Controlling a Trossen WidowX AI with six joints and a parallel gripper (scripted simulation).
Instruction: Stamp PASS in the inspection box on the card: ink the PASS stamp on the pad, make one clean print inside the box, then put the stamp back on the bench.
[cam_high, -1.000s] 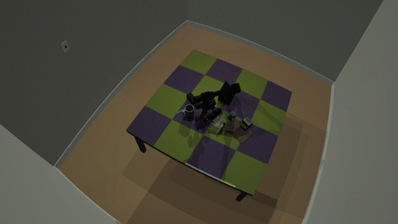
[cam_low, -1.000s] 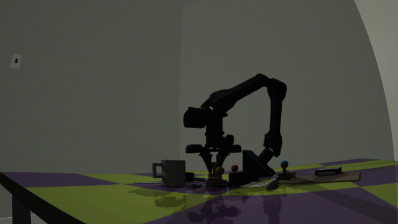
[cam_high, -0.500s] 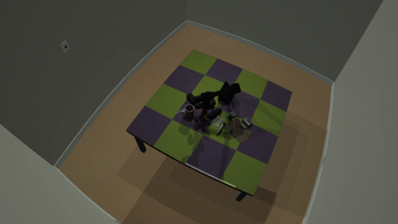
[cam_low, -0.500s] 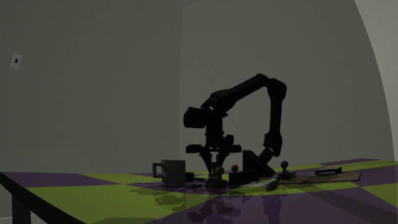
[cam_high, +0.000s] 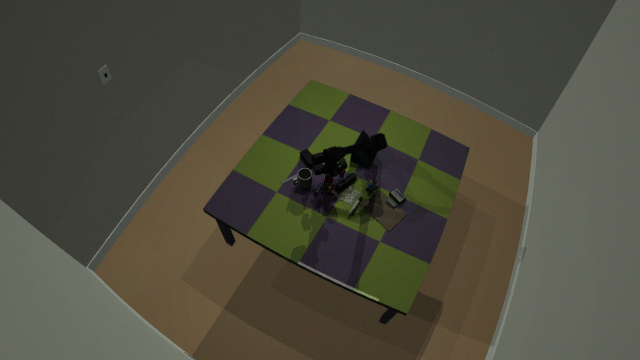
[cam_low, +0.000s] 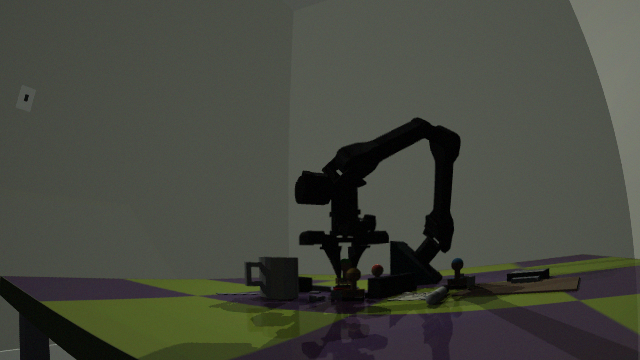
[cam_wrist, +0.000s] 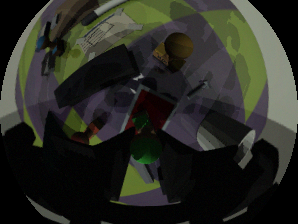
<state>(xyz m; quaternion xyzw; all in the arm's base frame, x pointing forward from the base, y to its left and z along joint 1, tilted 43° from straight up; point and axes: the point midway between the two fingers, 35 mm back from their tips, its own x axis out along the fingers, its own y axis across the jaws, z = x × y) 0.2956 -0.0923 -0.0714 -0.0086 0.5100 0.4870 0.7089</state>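
Right now my gripper tip is 3 cm above the red ink pad. Round my gripper tip: orange-knobbed stamp 8 cm ahead, 5 cm to the left, 2 cm below; red-knobbed stamp 8 cm behind, 5 cm to the left, 2 cm below; green-knobbed stamp right at my gripper tip.
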